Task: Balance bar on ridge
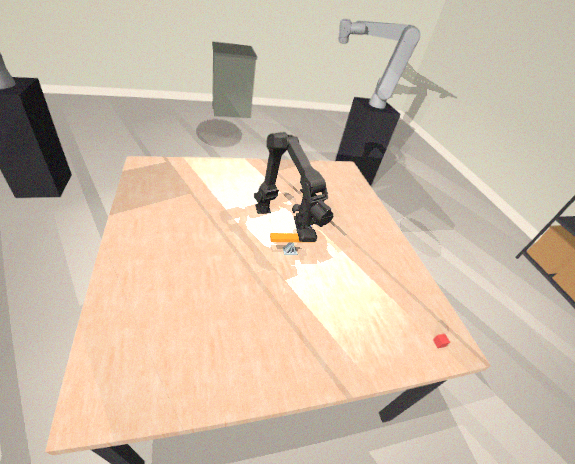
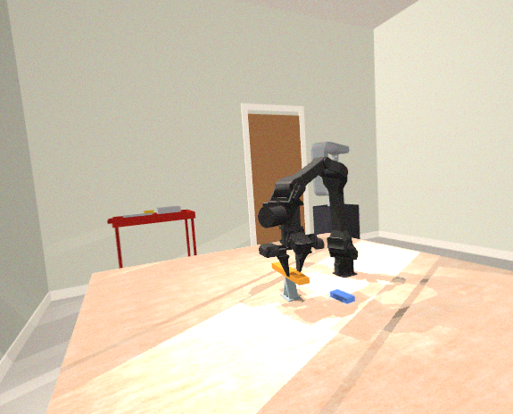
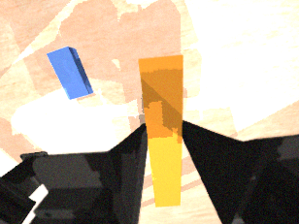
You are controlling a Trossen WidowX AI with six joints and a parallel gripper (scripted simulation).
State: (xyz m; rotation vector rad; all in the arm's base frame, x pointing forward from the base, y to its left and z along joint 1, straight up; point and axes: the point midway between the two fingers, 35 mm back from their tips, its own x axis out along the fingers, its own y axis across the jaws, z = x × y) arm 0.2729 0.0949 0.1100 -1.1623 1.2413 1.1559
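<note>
My gripper tip is now 3 cm to the left of the orange bar. The rest, counted from my gripper tip: red cube 47 cm ahead, 41 cm to the left, 6 cm below; then blue block 12 cm behind, 7 cm to the left, 7 cm below.
</note>
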